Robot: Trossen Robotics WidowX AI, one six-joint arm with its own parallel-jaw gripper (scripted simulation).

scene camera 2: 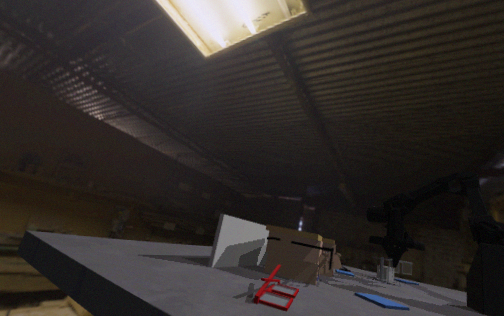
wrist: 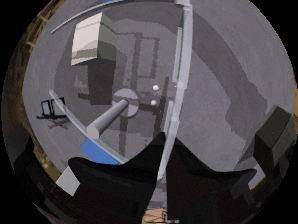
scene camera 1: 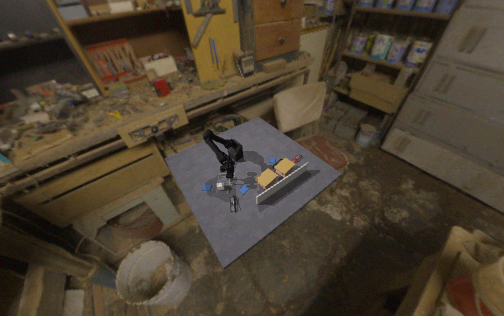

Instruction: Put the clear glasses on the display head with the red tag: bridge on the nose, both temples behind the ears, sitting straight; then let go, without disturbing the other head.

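Note:
There is a white board here that I can see. I can see my gripper too, and the wrist view also shows the gripper.

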